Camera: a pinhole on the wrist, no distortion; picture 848 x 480 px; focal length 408.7 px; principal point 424.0 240.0 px. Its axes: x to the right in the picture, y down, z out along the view. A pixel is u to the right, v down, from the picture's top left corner.
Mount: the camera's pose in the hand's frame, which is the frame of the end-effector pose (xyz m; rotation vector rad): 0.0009 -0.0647 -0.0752 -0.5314 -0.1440 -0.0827
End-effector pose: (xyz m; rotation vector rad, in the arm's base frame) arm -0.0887 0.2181 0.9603 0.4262 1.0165 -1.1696
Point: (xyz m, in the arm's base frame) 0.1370 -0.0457 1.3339
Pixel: 371 73
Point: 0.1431 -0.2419 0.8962
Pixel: 785 139
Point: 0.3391 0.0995 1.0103
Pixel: 488 365
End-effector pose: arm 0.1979 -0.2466 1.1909 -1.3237 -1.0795 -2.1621
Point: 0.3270 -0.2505 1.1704
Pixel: 296 327
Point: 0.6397 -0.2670 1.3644
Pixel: 406 385
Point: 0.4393 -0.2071 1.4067
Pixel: 537 349
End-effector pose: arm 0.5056 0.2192 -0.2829 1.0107 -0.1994 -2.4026
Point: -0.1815 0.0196 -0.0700
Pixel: 760 33
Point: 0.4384 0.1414 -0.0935
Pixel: 418 249
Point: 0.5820 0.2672 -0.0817
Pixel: 105 240
